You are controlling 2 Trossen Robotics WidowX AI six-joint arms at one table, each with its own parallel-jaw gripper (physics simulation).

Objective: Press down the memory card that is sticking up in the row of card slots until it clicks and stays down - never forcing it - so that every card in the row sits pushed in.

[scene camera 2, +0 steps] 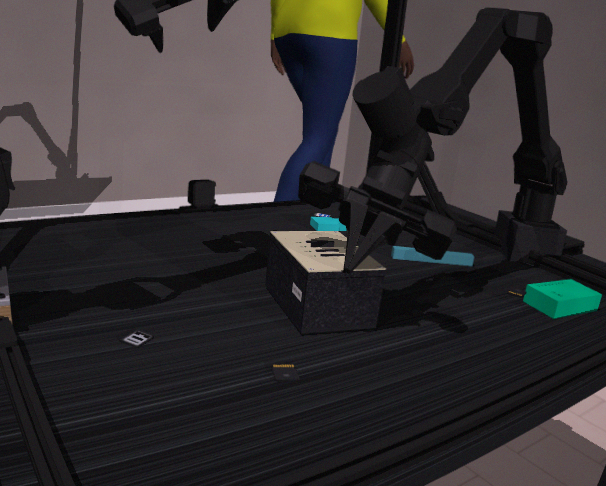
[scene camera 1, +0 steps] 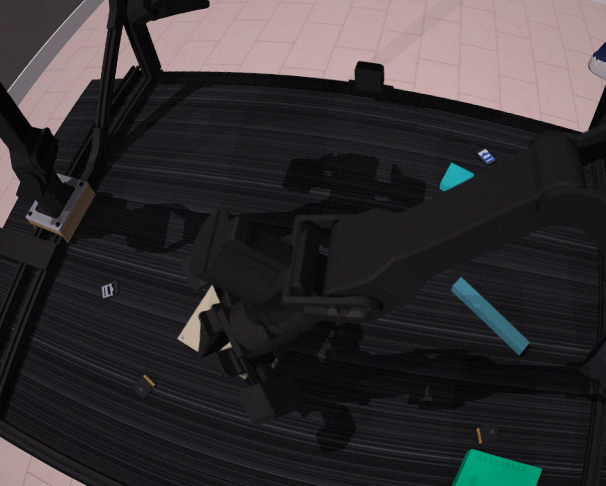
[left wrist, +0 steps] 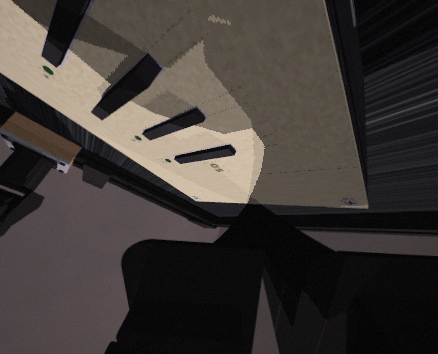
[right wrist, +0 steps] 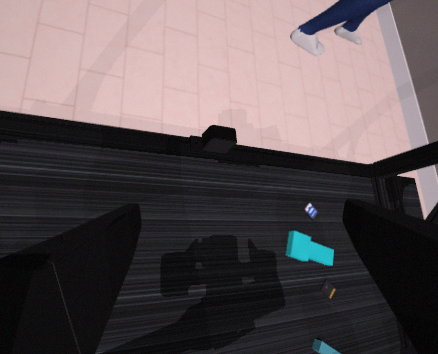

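Where they show: left gripper, fingertip midpoint: [scene camera 2: 346, 271] [scene camera 1: 201, 361] [left wrist: 253, 211]; right gripper, fingertip midpoint: [scene camera 2: 185, 40] [right wrist: 242, 212]; left arm's base, link origin: [scene camera 2: 532, 219]; right arm's base, link origin: [scene camera 1: 55, 199] [left wrist: 37, 155].
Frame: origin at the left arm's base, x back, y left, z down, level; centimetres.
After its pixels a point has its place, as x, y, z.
The speckled black box [scene camera 2: 341, 303] @[-39.2, 38.3, 3.0] with a cream top [scene camera 1: 194, 324] @[-43.5, 36.9, -1.1] [left wrist: 300, 100] @[-36.9, 31.6, -1.1] stands mid-table. In the left wrist view a row of dark cards shows in its slots. The third card [left wrist: 127, 87] @[-40.6, 30.4, -1.7] from the "SD" print looks taller and wider than the two nearer it [left wrist: 175, 123] @[-40.5, 32.1, -1.3] [left wrist: 205, 153] @[-40.1, 33.6, -1.2]; the fourth card [left wrist: 67, 32] @[-41.7, 29.3, -1.3] is partly cut off. My left gripper [scene camera 2: 348, 268] @[-39.3, 39.1, -1.2] [left wrist: 253, 211] @[-39.3, 39.1, -1.2] is shut and empty, its tips by the top's near end, apart from the cards; contact with the top cannot be told. My right gripper [scene camera 2: 186, 39] @[-63.2, 10.6, -24.5] [right wrist: 242, 212] @[-63.2, 10.6, -24.5] is open and empty, high up.
Loose cards [scene camera 1: 108, 290] @[-61.1, 44.3, 6.6] [scene camera 1: 144, 386] @[-45.2, 48.2, 6.6] [scene camera 1: 487, 434] @[-9.6, 20.5, 6.6] [scene camera 1: 486, 156] @[-37.8, -12.6, 6.6] lie around the box. A cyan block [scene camera 1: 455, 176] @[-38.5, -4.4, 5.3] [right wrist: 298, 246] @[-38.6, -4.0, 5.3], a teal bar [scene camera 1: 490, 316] @[-20.6, 9.1, 5.1] [scene camera 2: 432, 255] and a green box [scene camera 1: 498, 468] @[-5.4, 23.4, 4.1] [scene camera 2: 561, 298] @[-6.5, 28.4, 4.1] lie on the table. A person [scene camera 2: 324, 75] stands behind it.
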